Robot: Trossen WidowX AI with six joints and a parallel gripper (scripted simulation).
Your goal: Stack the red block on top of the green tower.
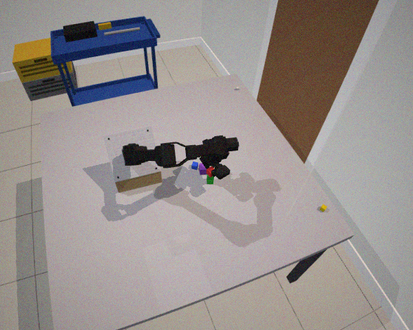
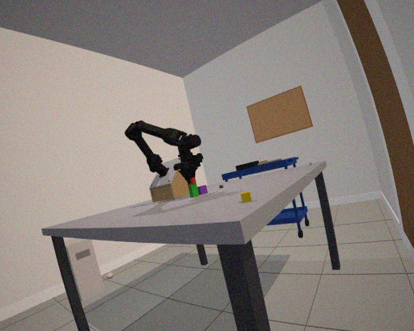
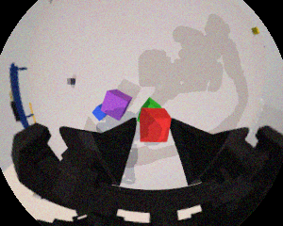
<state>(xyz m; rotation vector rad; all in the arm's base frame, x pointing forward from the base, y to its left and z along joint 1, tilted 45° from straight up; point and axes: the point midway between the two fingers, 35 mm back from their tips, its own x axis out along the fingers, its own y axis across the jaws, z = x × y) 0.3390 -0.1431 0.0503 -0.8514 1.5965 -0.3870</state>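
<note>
Right now the red block is 1 cm above my gripper tip. From my gripper tip the other things lie so: purple block: 1 cm behind, 7 cm to the left, 5 cm below; blue block: 4 cm behind, 11 cm to the left, 6 cm below; yellow block: 46 cm ahead, 32 cm to the right, 6 cm below.
</note>
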